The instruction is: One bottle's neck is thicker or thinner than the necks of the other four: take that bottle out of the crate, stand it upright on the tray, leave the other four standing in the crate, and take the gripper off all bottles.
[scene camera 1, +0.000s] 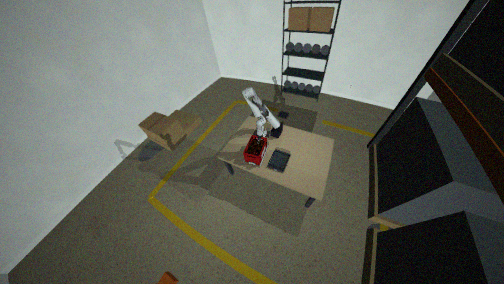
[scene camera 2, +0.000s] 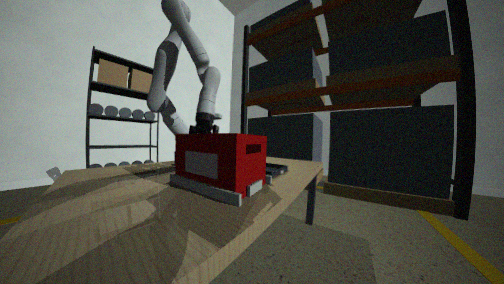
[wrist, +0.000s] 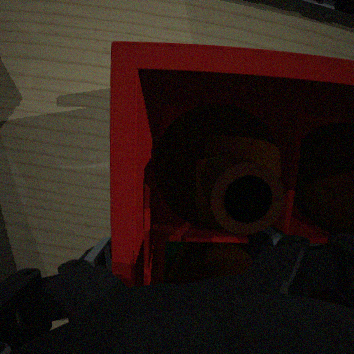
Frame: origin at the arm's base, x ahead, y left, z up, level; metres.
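Seen in the pictures: gripper, fingertip midpoint: [scene camera 1: 259,141] [wrist: 183,245]; arm's base, origin of the base link: [scene camera 1: 277,126].
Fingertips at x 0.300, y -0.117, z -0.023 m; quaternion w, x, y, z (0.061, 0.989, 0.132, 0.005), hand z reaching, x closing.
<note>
Offsets run from my fingertips to a thing's top centre. "*": to the spot under its first point. Level surfaces: height alone.
A red crate @(0.111 m ahead, 0.009 m left, 0.064 m up) [scene camera 1: 250,159] [scene camera 2: 221,159] [wrist: 123,158] stands on the wooden table @(0.111 m down) [scene camera 1: 307,171] [scene camera 2: 123,198] and holds brown bottles @(0.119 m ahead, 0.038 m right, 0.052 m up) [scene camera 1: 253,147], all upright as far as I can see. In the wrist view one bottle @(0.013 m ahead, 0.045 m left, 0.052 m up) [wrist: 225,211] shows its open mouth in the crate's corner cell. A second bottle @(* 0.073 m ahead, 0.053 m left, 0.004 m up) [wrist: 330,175] stands to its right. I cannot compare the necks. My gripper [scene camera 1: 260,138] [scene camera 2: 203,129] has dipped into the back of the crate, fingers wide, over another bottle mostly hidden under it. The dark tray [scene camera 1: 278,160] [scene camera 2: 276,168] lies empty beside the crate.
Grey stop blocks @(* 0.166 m ahead, 0.090 m right, 0.099 m down) [scene camera 2: 206,191] hold the crate's base in place. A black shelf rack [scene camera 1: 283,45] with boxes and grey cylinders stands against the back wall. Heavy storage racking [scene camera 2: 245,76] stands beside the table. Cardboard boxes [scene camera 1: 166,129] lie on the floor.
</note>
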